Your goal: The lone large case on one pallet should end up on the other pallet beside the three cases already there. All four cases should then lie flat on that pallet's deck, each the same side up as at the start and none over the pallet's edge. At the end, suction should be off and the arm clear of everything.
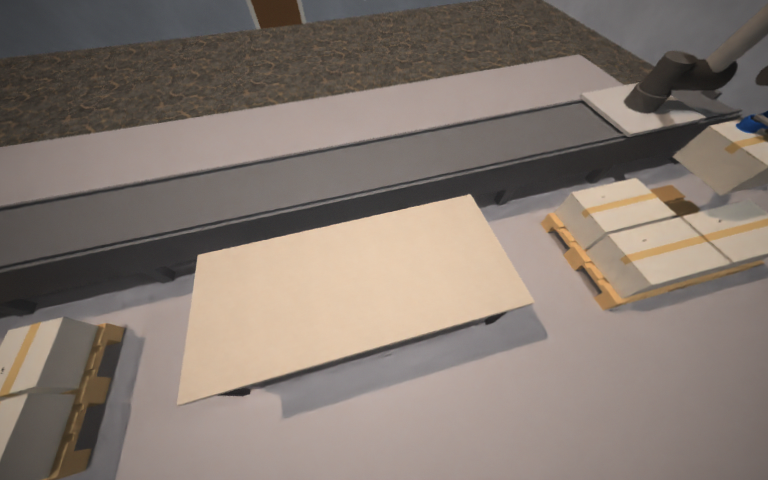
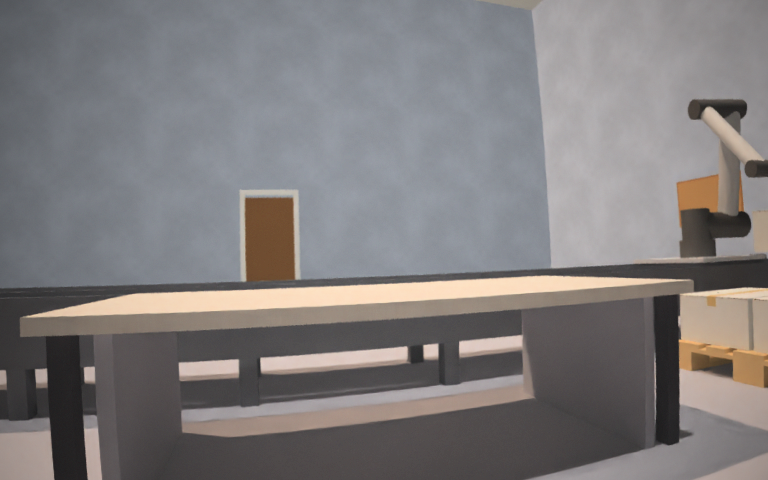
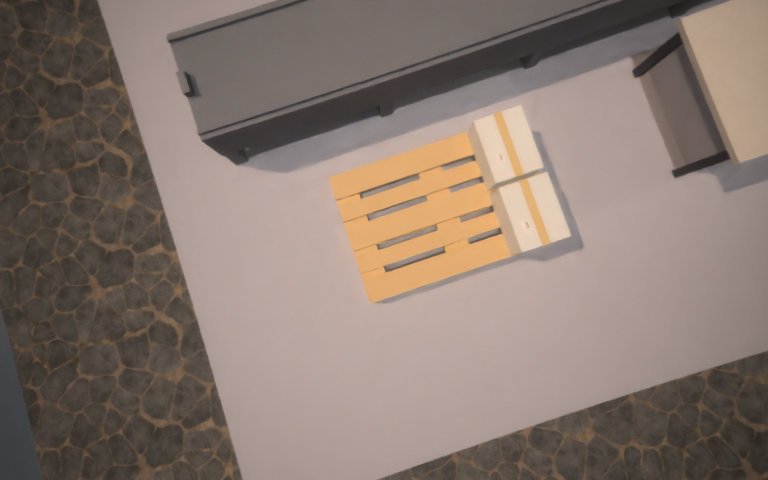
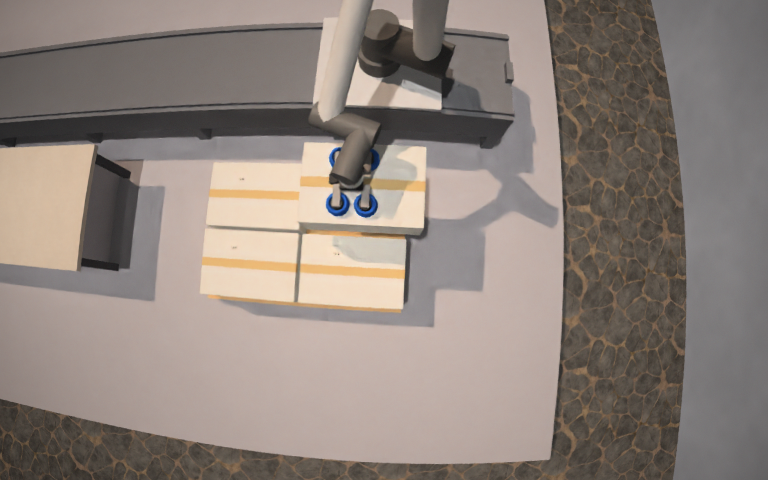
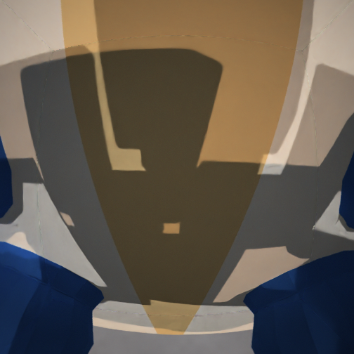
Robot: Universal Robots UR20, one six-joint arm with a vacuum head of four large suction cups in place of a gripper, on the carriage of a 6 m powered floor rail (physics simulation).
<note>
In view: the suction head (image 5: 303, 303), a pallet (image 1: 577, 258) and a pallet (image 3: 443, 209).
</note>
